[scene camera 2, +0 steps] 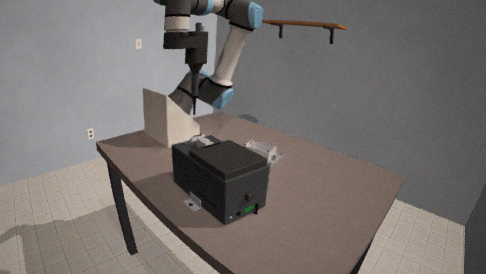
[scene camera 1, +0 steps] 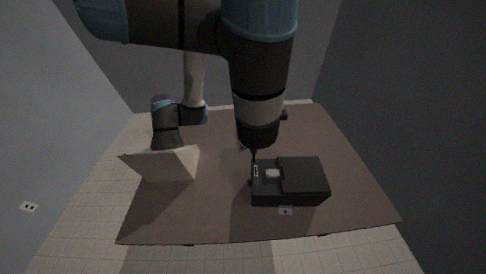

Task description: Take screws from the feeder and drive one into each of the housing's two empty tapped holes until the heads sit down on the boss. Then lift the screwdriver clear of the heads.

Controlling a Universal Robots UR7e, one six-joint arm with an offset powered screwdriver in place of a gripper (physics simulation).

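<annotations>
On a dark screw feeder, (scene camera 1: pixel 268 194) and (scene camera 2: pixel 181 150) are the same spot.
</annotations>
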